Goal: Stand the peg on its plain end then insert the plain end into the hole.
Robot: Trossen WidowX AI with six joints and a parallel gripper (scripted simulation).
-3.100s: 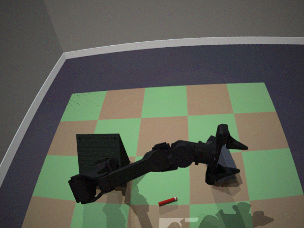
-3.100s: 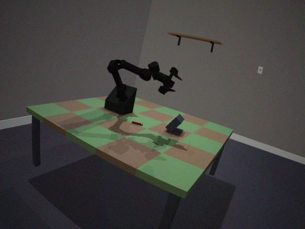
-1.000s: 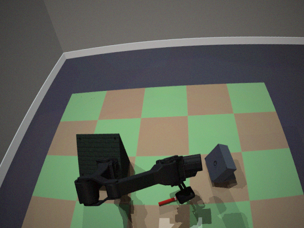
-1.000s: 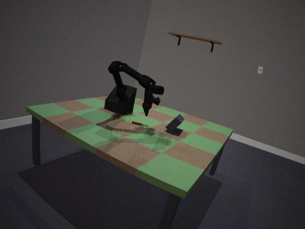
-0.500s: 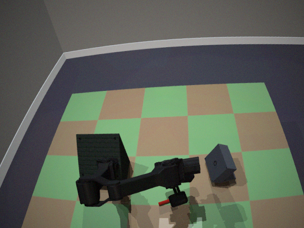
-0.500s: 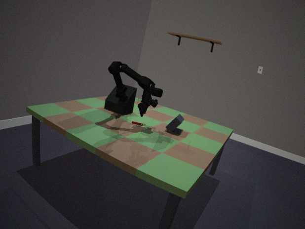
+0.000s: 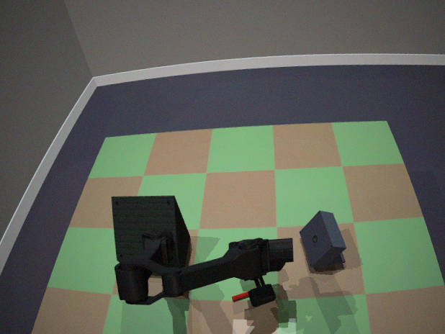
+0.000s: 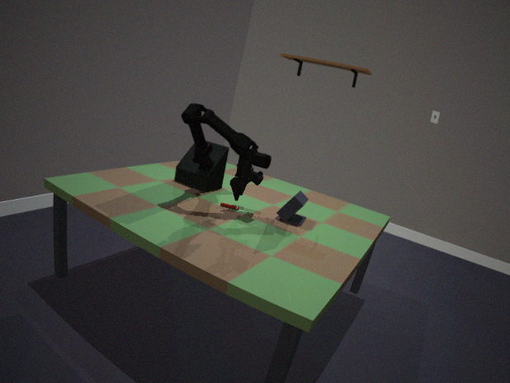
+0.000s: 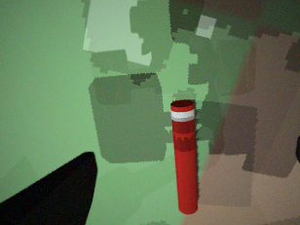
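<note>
Right now my gripper tip is 50 mm above the red peg and 10 mm past it. Also, from my gripper tip: dark sloped panel (200 mm ahead, 140 mm to the left).
</note>
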